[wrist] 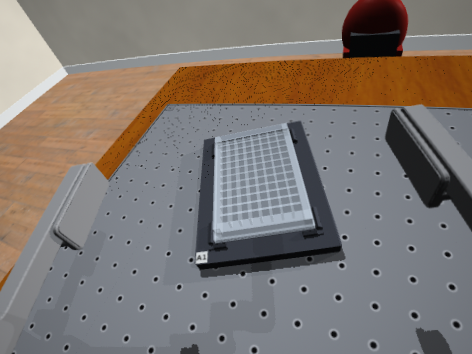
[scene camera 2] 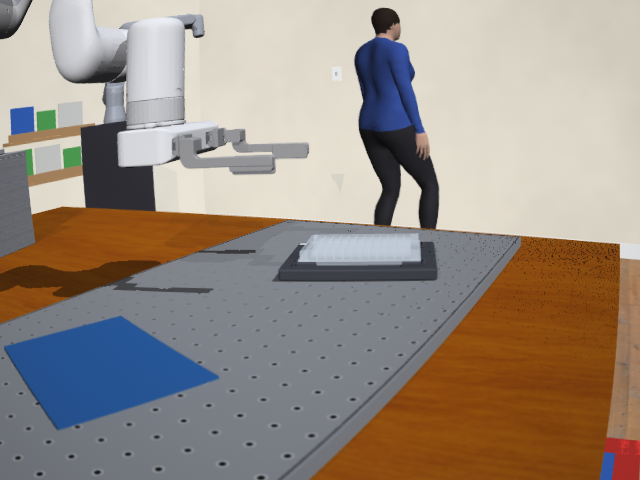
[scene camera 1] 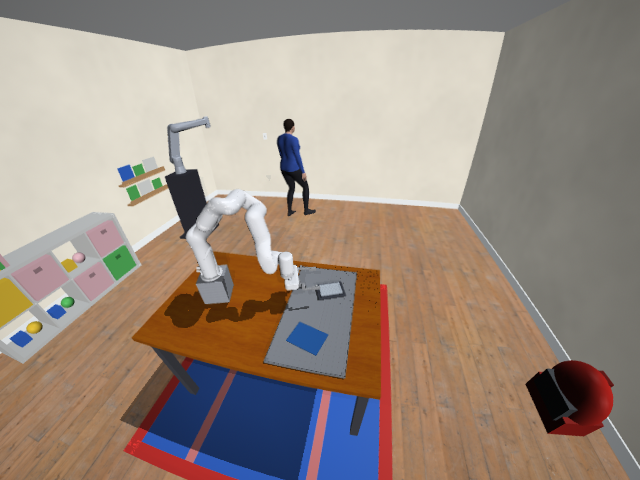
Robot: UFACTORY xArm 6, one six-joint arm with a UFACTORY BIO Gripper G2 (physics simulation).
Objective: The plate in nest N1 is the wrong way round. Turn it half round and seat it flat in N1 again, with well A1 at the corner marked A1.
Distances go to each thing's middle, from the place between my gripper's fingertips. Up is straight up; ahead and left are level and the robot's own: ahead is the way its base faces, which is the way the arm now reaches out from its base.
Scene:
My hand is 10 cm above the clear well plate (scene camera 2: 325, 249), 7 cm short of it and 2 cm to the right of it. The rest, counted from my hand: blue mat (scene camera 2: 77, 375): 31 cm to the right, 12 cm below, 2 cm behind.

